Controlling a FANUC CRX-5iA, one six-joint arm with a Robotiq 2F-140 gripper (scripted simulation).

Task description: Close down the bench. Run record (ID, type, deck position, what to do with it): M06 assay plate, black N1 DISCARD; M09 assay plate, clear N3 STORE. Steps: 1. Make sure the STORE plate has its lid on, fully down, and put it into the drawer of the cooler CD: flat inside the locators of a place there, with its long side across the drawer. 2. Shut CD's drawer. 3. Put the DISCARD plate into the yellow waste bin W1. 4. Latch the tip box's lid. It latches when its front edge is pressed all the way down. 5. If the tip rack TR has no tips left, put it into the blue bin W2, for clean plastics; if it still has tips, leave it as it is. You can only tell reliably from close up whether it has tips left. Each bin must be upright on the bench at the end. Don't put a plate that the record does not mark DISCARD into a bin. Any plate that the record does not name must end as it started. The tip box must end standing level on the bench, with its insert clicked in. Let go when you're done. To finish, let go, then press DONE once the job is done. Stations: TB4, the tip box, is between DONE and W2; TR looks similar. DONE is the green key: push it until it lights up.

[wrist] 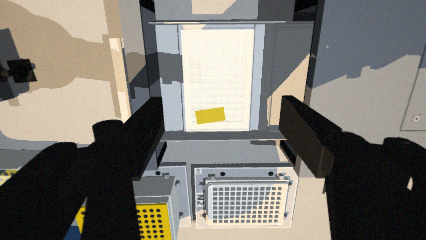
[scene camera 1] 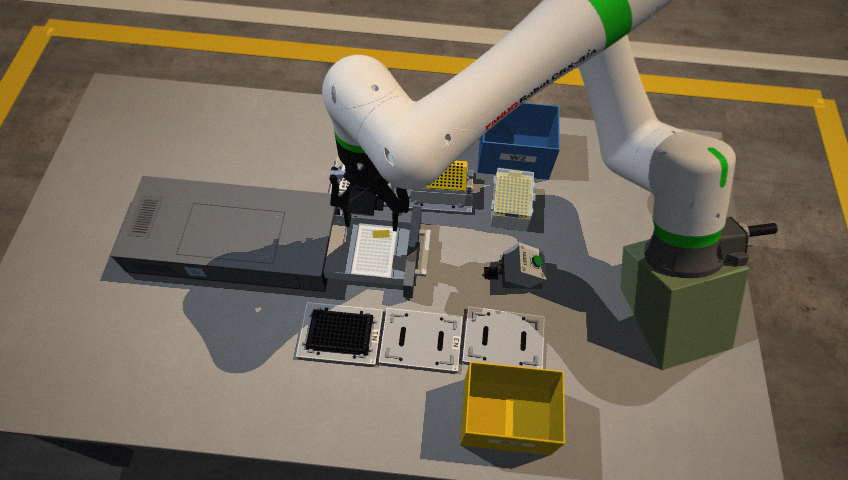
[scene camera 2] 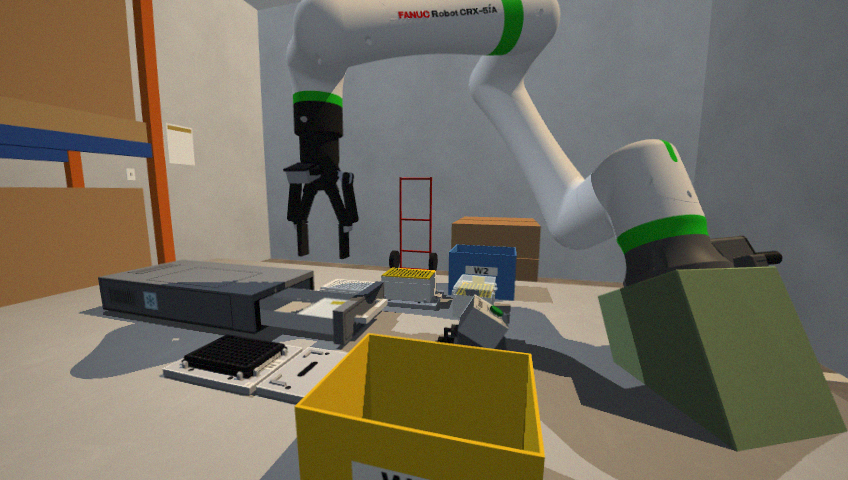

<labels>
My gripper shows in the wrist view, in scene camera 1 and in scene camera 2 (323, 256). A black assay plate shows in scene camera 1 and in scene camera 2; in the wrist view it is out of frame. One and the same spot on my gripper: (scene camera 1: 399, 205) is (wrist: 90, 172). The same spot on the black assay plate: (scene camera 2: 229, 354) is (scene camera 1: 338, 336).
</labels>
